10 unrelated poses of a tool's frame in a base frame.
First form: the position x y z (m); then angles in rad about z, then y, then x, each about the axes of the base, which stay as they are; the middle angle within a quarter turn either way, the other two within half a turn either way.
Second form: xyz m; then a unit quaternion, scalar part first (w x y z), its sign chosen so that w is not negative. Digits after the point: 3 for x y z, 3 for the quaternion.
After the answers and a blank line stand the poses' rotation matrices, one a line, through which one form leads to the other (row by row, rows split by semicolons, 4 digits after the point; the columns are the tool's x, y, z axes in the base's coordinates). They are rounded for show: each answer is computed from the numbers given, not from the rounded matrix.
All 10 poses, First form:
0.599 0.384 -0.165 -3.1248 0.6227 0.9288
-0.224 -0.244 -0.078 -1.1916 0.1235 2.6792
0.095 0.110 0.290 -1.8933 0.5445 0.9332
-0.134 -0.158 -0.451 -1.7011 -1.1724 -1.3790
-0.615 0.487 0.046 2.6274 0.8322 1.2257
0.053 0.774 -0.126 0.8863 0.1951 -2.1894
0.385 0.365 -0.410 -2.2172 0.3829 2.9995
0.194 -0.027 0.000 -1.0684 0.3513 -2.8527
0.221 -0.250 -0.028 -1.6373 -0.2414 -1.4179
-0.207 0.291 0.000 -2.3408 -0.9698 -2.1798
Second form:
0.599 0.384 -0.165 0.144 -0.270 0.429 -0.850
-0.224 -0.244 -0.078 0.223 0.796 0.557 -0.079
0.095 0.110 0.290 0.601 0.058 0.492 -0.627
-0.134 -0.158 -0.451 0.688 -0.029 -0.680 -0.251
-0.615 0.487 0.046 0.035 -0.454 0.425 -0.783
0.053 0.774 -0.126 0.449 -0.780 0.420 0.117
0.385 0.365 -0.410 0.201 0.425 0.883 0.022
0.194 -0.027 0.000 0.034 -0.851 -0.474 -0.221
0.221 -0.250 -0.028 0.572 -0.375 -0.534 -0.497
-0.207 0.291 0.000 0.540 -0.107 -0.806 -0.216

-0.8122 0.0136 0.5832; -0.4771 -0.5909 -0.6506; 0.3357 -0.8067 0.4864
0.3674 0.9219 0.1232; 0.8518 -0.2803 -0.4427; -0.3736 0.2675 -0.8882
-0.2711 0.8113 0.5180; -0.6965 0.2061 -0.6873; -0.6644 -0.5471 0.5092
-0.0504 0.3847 -0.9217; -0.3066 0.8723 0.3808; 0.9505 0.3018 0.0740
-0.5862 -0.3311 0.7394; -0.4395 -0.6368 -0.6336; 0.6806 -0.6963 0.2278
0.6203 -0.7600 0.1939; -0.5491 -0.2443 0.7992; -0.5601 -0.6022 -0.5689
-0.5587 0.7404 0.3736; 0.7583 0.6385 -0.1314; -0.3358 0.2099 -0.9182
0.4521 0.8229 0.3441; 0.7929 -0.5475 0.2675; 0.4085 0.1519 -0.9000
-0.0645 0.9689 -0.2391; -0.1677 0.2256 0.9597; 0.9837 0.1020 0.1479
-0.3936 0.4060 -0.8248; -0.0603 0.8839 0.4638; 0.9173 0.2323 -0.3235

